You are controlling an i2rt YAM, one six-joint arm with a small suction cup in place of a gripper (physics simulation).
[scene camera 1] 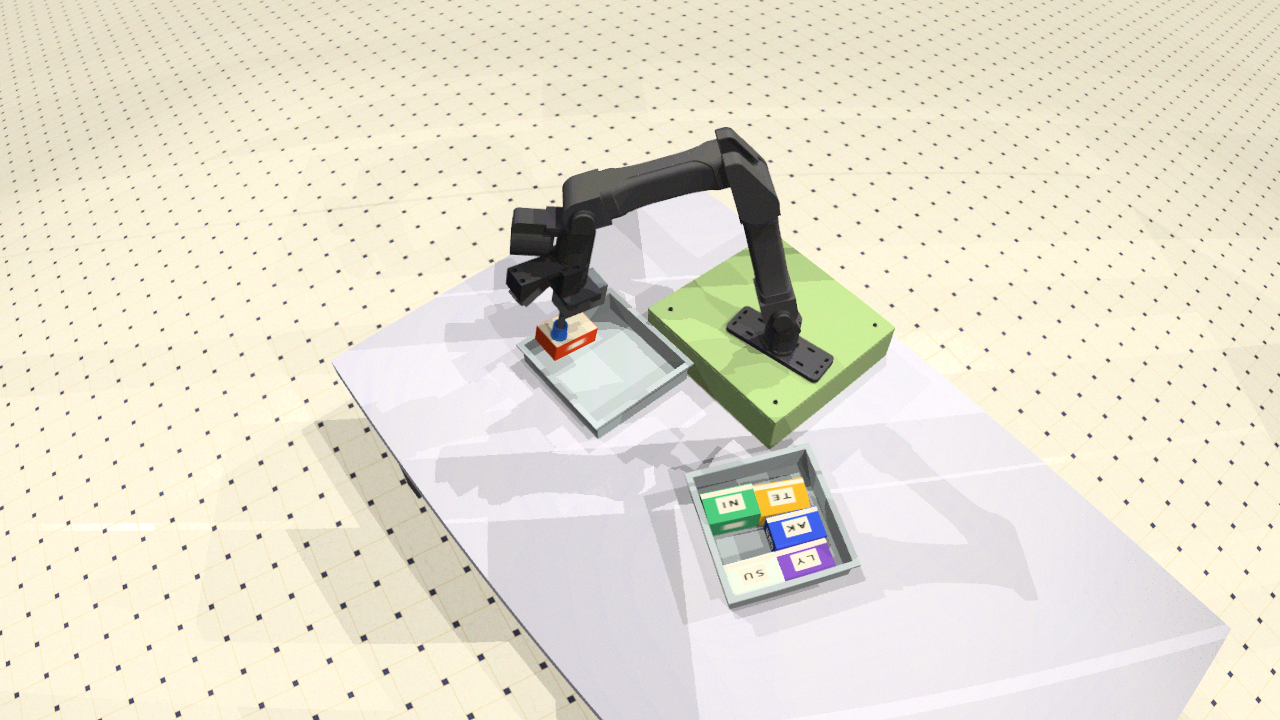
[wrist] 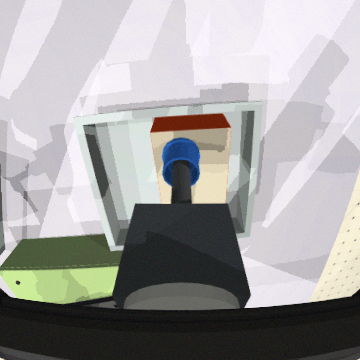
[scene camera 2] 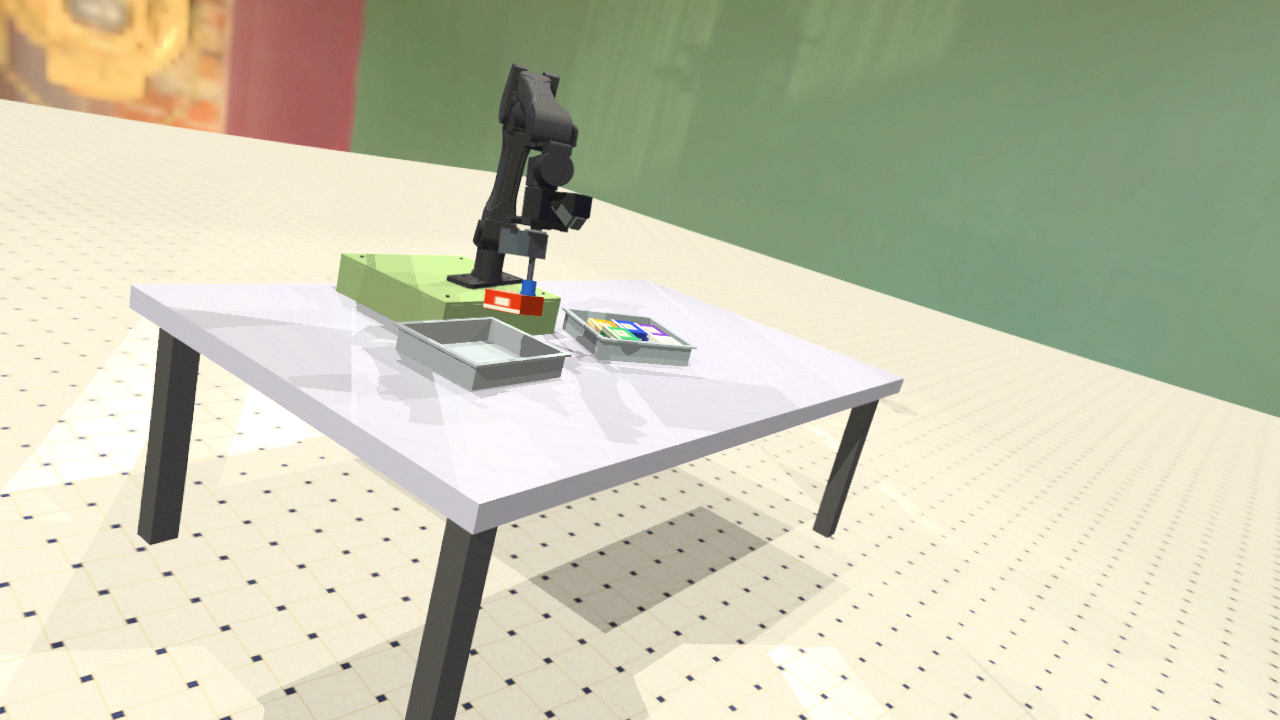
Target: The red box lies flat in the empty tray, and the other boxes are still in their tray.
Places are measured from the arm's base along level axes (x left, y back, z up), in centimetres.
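Pixels of known places: hand at its tool point: (scene camera 1: 558, 338) (wrist: 180, 149) (scene camera 2: 526, 300); arm's base at its link origin: (scene camera 1: 779, 345) (scene camera 2: 485, 281).
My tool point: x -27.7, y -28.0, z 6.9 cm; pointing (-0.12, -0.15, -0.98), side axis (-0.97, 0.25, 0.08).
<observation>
Ahead of a thing's pixels: the offset from my tool point to its top centre. Level surfaces: height alone.
My suction cup (scene camera 1: 559, 331) (scene camera 2: 529, 287) (wrist: 181, 155) is blue and sits on the pale top face of the red box {dy +2.3, dx -0.5, dz +1.7 cm} (scene camera 1: 572, 342) (scene camera 2: 512, 301) (wrist: 191, 123). The box hangs level from the cup, above the empty tray {dy +8.5, dx +2.3, dz -10.5 cm} (scene camera 1: 608, 380) (scene camera 2: 438, 358) (wrist: 132, 165). In scene camera 2 a gap shows between box and tray. In the wrist view the box is over the tray's right part. The other tray {dy -0.3, dx +46.0, dz -10.5 cm} (scene camera 1: 742, 543) (scene camera 2: 648, 352) holds a green box {dy -2.1, dx +38.8, dz -10.5 cm} (scene camera 1: 732, 505), an orange box {dy +4.8, dx +44.6, dz -11.6 cm} (scene camera 1: 781, 499), a blue box {dy +1.5, dx +49.9, dz -11.4 cm} (scene camera 1: 796, 529), a purple box {dy -2.5, dx +54.5, dz -11.5 cm} (scene camera 1: 807, 561) and a white box {dy -9.8, dx +49.3, dz -11.4 cm} (scene camera 1: 753, 573).
A green block (scene camera 1: 707, 304) (scene camera 2: 393, 291) (wrist: 60, 285) carries the arm's base and stands close beside the tray under the red box. Both trays have raised walls and stand on the white table {dz -15.5 cm} (scene camera 1: 948, 644) (scene camera 2: 501, 456). The arm reaches over from the green block.
</observation>
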